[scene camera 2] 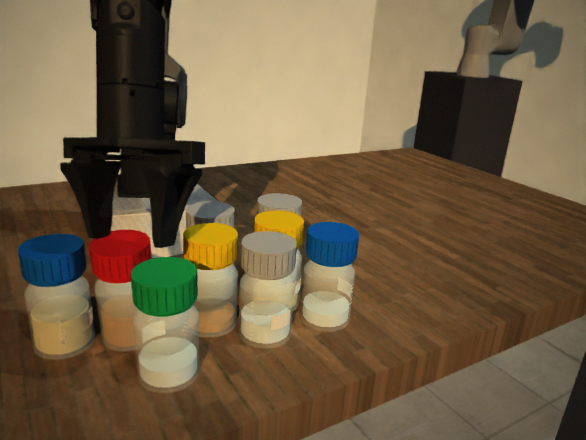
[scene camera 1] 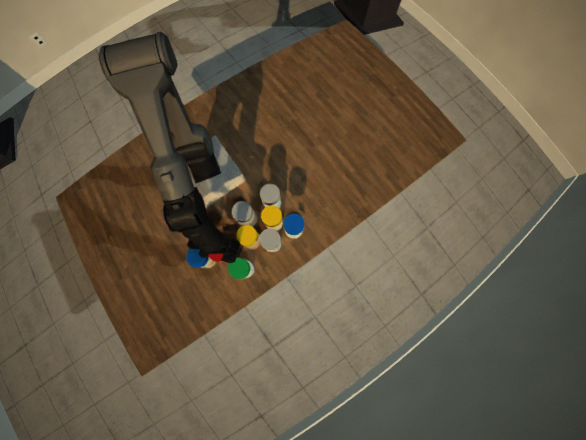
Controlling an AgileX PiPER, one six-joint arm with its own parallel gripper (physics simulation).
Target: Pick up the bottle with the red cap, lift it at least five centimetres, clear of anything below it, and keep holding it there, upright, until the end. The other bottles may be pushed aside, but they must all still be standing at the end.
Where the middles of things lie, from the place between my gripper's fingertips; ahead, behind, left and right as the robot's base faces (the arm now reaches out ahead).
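The blue-capped bottle (scene camera 2: 328, 278) is 20 cm to the left of my hand and 6 cm below it. With the green-capped bottle (scene camera 2: 166, 324), I find it 5 cm ahead of my hand, 2 cm to the left of it and 6 cm below it. That leaves the red-capped bottle (scene camera 2: 113, 257), which sits 6 cm below my hand, 1 cm behind it and 1 cm to the right of it.
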